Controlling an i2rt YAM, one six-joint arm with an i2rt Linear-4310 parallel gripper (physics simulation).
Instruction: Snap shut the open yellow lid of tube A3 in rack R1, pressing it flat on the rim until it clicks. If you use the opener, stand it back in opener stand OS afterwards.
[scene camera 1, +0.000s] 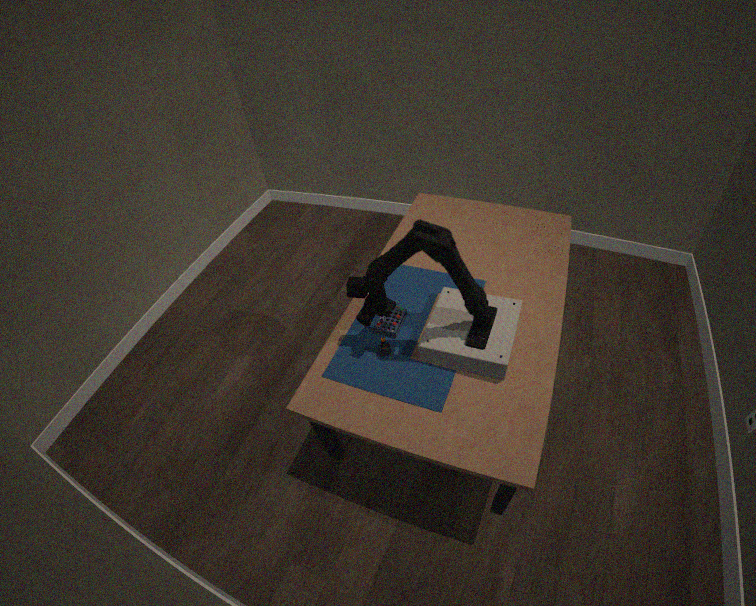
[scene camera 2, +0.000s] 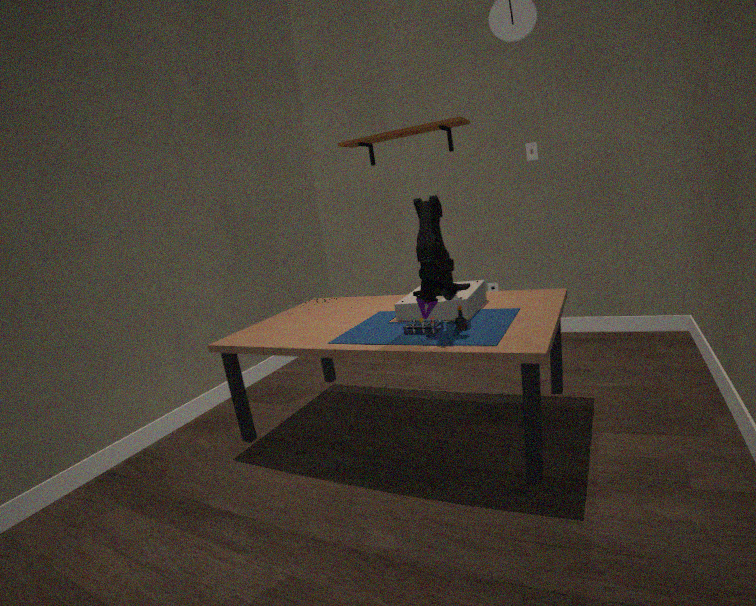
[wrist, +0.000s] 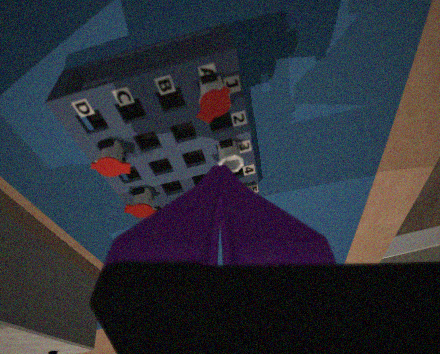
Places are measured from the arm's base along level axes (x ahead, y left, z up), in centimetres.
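Pixels of known places: gripper, between the fingertips: (scene camera 1: 382, 316) (scene camera 2: 424, 318) (wrist: 219, 176); arm's base, origin of its link: (scene camera 1: 481, 326).
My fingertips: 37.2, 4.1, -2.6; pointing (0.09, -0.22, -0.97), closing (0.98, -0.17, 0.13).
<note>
Ahead of a thing's pixels: the offset from my fingertips to its top centre, as dx, dy, dz. "*": to the spot under its first point. Level surfaces: height alone.
Rack R1 @(-2.2, -2.3, +0.1) (scene camera 1: 398, 328) (scene camera 2: 408, 330) (wrist: 150, 156) stands on the blue mat, with letters A to D and numbers along its edges. Tube A3 @(* +0.7, -1.3, -1.9) (wrist: 231, 163) shows its pale open rim in the wrist view. My gripper (scene camera 2: 425, 317) (wrist: 219, 176) is shut and empty, its purple fingertips together in front of the rack, close beside that rim in the picture. The fingers hide the yellow lid in the wrist view; whether they touch it I cannot tell. A dark stand (scene camera 1: 384, 348) (scene camera 2: 461, 323), apparently OS, holds something upright with an orange top.
A red lid @(+0.5, +3.1, -1.3) (wrist: 215, 104) is at A1. Two more red lids, one upper @(-5.1, +0.9, -1.3) (wrist: 111, 167) and one lower @(-5.1, -2.9, -1.3) (wrist: 140, 210), are on the D side. The blue mat @(dz -5.6) (scene camera 1: 403, 388) (scene camera 2: 366, 331) lies on the wooden table @(dz -5.8) (scene camera 1: 492, 429) (scene camera 2: 277, 331). The arm's white base (scene camera 1: 504, 325) (scene camera 2: 410, 311) stands behind the rack.
</note>
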